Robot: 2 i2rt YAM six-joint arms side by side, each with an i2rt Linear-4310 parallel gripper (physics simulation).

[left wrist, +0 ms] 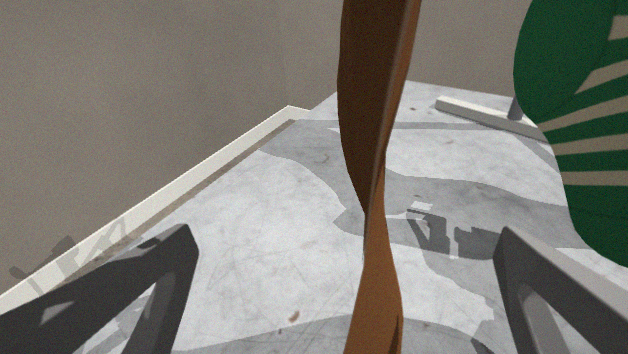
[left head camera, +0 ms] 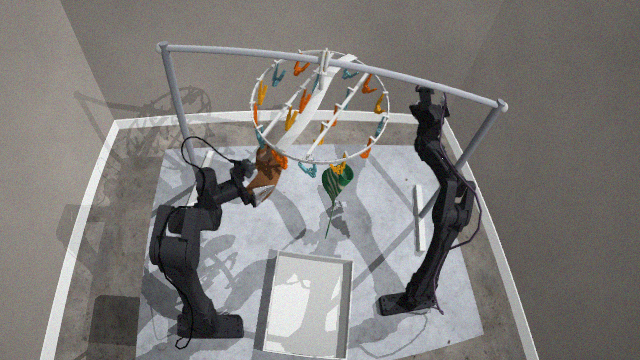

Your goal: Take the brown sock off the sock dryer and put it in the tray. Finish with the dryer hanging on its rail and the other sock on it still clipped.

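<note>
The brown sock (left head camera: 268,176) (left wrist: 380,280) hangs from the sock dryer (left head camera: 307,111) by an orange clip at the dryer's lower left. My left gripper (left head camera: 261,194) (left wrist: 336,239) is open, with its fingers on either side of the sock's lower part. In the left wrist view the sock appears nearly edge-on between them, apart from both fingertips. The green striped sock (left head camera: 334,181) (left wrist: 595,200) hangs from a yellow clip. The dryer hangs on the grey rail (left head camera: 215,49). My right gripper (left head camera: 425,89) is open, high near the rail's right part. The white tray (left head camera: 346,295) stands at bottom centre.
Several orange, yellow and teal clips hang around the dryer's ring. Grey posts (left head camera: 175,95) (left head camera: 480,132) hold the rail, with white foot bars (left head camera: 419,220) (left wrist: 480,114) on the marbled table top. A low white border (left head camera: 90,200) (left wrist: 200,167) runs around the table.
</note>
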